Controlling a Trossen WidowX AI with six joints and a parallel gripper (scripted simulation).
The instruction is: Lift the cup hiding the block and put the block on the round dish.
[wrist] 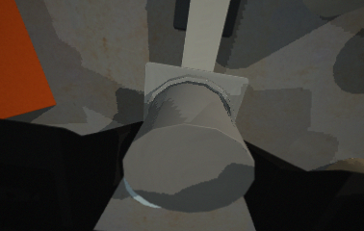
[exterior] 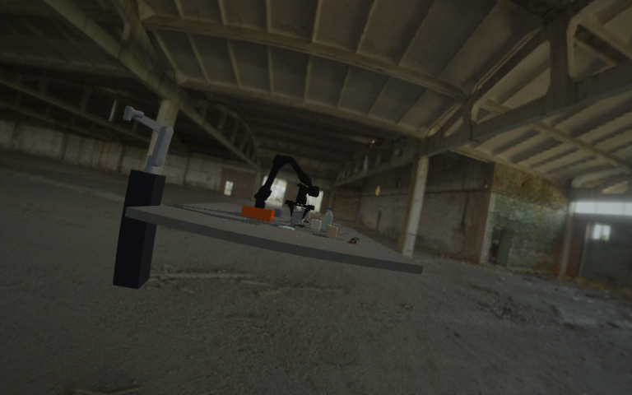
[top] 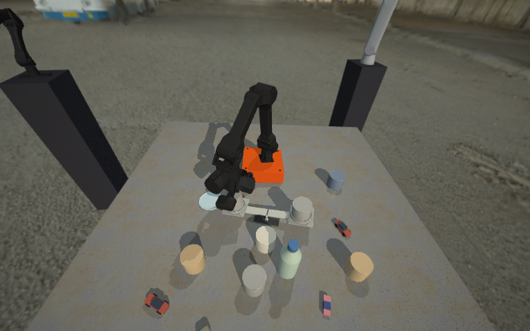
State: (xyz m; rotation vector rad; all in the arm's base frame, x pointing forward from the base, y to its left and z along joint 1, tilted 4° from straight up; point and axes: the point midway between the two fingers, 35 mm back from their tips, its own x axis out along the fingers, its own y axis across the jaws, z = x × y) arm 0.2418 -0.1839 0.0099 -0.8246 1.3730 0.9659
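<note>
Now: the pale blue round dish 100 mm to the right of my gripper tip, 70 mm behind it and 60 mm below it. From my gripper tip the other things lie so: pale green block: 10 mm below; small balance: 120 mm to the left, 60 mm ahead, 40 mm below; cream cylinder: 150 mm ahead, 80 mm to the left, 20 mm below.
</note>
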